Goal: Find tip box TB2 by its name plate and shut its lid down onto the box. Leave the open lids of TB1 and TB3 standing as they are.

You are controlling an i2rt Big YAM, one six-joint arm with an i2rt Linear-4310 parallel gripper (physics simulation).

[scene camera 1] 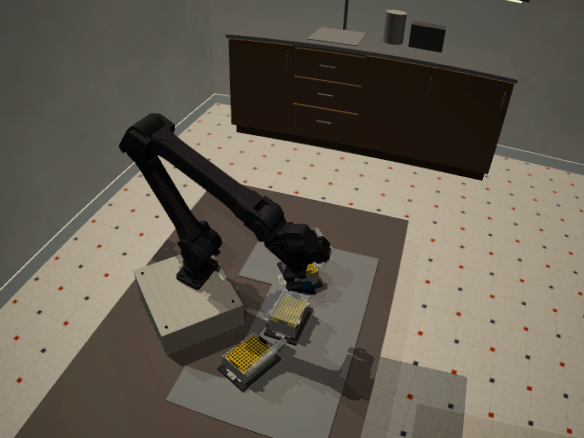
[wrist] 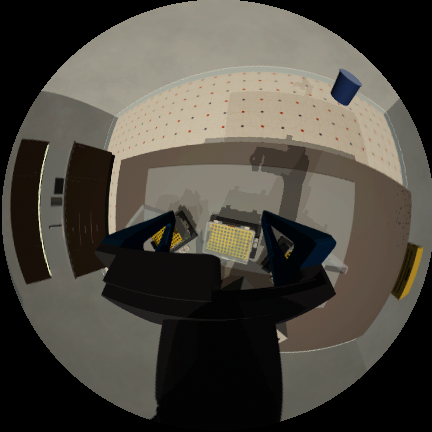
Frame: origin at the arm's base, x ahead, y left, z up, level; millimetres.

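Where they show: gripper, fingertip midpoint: (scene camera 1: 317,278) (wrist: 217,215); arm's base, link origin: (scene camera 1: 197,271).
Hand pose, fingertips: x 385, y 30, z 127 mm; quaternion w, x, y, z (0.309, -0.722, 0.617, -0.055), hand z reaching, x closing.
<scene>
Each offset is from my fingertips to the top centre of the thing. "*": to the spot under its first point. Level surfaces: height alone.
Three tip boxes with yellow racks stand in a row; their name plates are not readable. The middle box {dx -95, dy +10, dz -167 mm} (scene camera 1: 288,311) (wrist: 230,241) has its clear lid down over the rack. The near box {dx -113, dy -187, dz -170 mm} (scene camera 1: 247,354) has its clear lid {* dx -24, dy -180, dz -101 mm} (scene camera 1: 278,345) standing open; in the wrist view it is partly behind the right finger, with its lid {* dx -45, dy -227, dz -99 mm} (wrist: 335,264) beyond. The far box {dx -142, dy +214, dz -170 mm} (scene camera 1: 312,273) (wrist: 167,240) is mostly hidden by the gripper in the scene view; its open lid {* dx -83, dy +267, dz -127 mm} (wrist: 141,216) shows in the wrist view. My gripper (scene camera 1: 302,286) (wrist: 217,215) is open and empty, raised above the boxes.
The boxes stand on a grey mat {dz -243 mm} (scene camera 1: 310,405) (wrist: 325,195) over a brown surface. The arm's pale base block (scene camera 1: 200,320) is beside them. A dark cabinet (scene camera 1: 400,110) stands at the back. A blue bin (wrist: 346,87) shows in the wrist view.
</scene>
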